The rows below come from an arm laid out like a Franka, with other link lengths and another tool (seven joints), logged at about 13 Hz.
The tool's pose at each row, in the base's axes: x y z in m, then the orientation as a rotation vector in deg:
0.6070 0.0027 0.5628 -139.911 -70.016 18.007
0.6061 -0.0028 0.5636 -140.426 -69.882 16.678
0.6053 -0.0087 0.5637 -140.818 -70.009 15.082
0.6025 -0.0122 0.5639 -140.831 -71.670 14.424
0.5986 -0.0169 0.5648 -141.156 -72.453 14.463
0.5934 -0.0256 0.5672 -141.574 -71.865 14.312
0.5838 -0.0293 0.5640 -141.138 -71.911 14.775
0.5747 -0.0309 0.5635 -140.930 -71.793 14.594
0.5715 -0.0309 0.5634 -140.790 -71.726 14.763
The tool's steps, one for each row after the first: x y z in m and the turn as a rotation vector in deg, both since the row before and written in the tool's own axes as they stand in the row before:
-0.0050 0.0020 -0.0017 -0.667 0.789 0.083
-0.0052 0.0026 -0.0013 -0.745 0.911 -0.155
-0.0045 -0.0002 -0.0001 -0.850 -0.081 -1.059
-0.0061 -0.0007 -0.0007 -0.579 -0.360 -0.325
-0.0101 -0.0002 -0.0026 -0.134 0.158 0.483
-0.0087 -0.0039 0.0051 0.449 -0.192 -0.132
-0.0066 -0.0057 0.0030 0.174 0.214 -0.036
-0.0019 -0.0023 0.0011 0.183 -0.050 0.008

